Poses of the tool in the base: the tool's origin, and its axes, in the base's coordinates. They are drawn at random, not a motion.
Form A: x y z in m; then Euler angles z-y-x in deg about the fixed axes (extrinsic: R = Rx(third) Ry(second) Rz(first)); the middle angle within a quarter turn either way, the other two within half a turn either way.
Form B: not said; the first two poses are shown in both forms.
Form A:
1: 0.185 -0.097 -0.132 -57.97 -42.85 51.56
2: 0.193 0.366 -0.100 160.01 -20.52 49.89
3: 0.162 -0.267 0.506 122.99 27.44 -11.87
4: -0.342 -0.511 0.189 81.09 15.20 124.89
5: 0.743 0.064 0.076 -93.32 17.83 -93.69
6: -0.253 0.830 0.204 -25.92 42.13 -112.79
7: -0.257 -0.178 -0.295 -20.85 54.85 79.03
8: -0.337 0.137 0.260 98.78 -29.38 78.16
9: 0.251 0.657 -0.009 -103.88 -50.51 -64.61
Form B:
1: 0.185 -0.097 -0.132 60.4 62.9 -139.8
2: 0.193 0.366 -0.100 -93.5 52.9 -116.1
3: 0.162 -0.267 0.506 98.5 29.7 21.6
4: -0.342 -0.511 0.189 -178.5 123.5 -71.7
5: 0.743 0.064 0.076 175.5 93.5 72.1
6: -0.253 0.830 0.204 -131.7 106.7 45.5
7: -0.257 -0.178 -0.295 60.1 83.7 -34.7
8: -0.337 0.137 0.260 -165.3 79.7 -119.9
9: 0.251 0.657 -0.009 146.0 74.2 143.3
